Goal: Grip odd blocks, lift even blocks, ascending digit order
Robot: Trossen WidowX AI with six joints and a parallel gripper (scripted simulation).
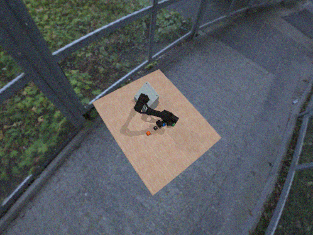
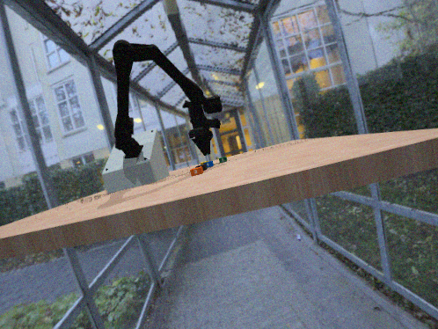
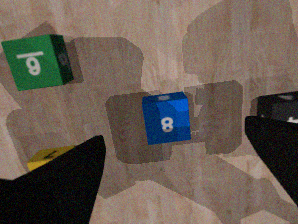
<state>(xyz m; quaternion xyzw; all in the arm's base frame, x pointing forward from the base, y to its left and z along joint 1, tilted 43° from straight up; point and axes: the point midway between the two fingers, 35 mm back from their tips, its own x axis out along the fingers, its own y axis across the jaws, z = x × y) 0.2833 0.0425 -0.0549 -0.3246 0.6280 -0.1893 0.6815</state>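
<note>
Now: the blue block 40 mm below my gripper tip and 10 mm behind it. Also, from my gripper tip: green block (90 mm to the left, 40 mm below, 30 mm ahead); yellow block (90 mm to the left, 50 mm behind, 40 mm below); black block (90 mm to the right, 40 mm below).
</note>
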